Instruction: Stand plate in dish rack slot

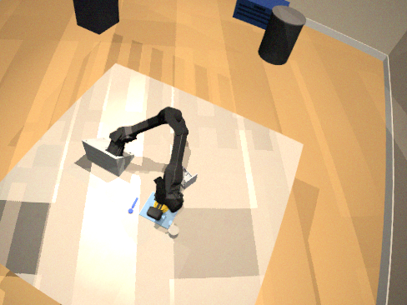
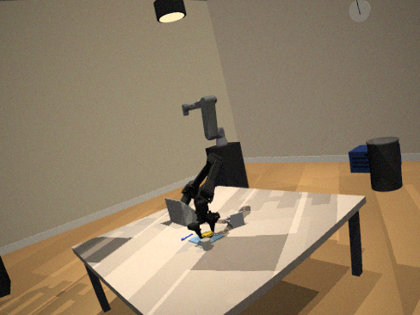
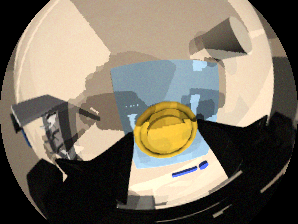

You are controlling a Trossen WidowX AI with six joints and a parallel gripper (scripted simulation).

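My gripper tip is 10 mm to the left of the light blue mat and 10 mm above it. From my gripper tip the other things lie so: white cup (110 mm ahead, 80 mm to the right, 20 mm above); yellow plate (10 mm above); grey dish rack (10 mm behind, 190 mm to the left, 10 mm above).
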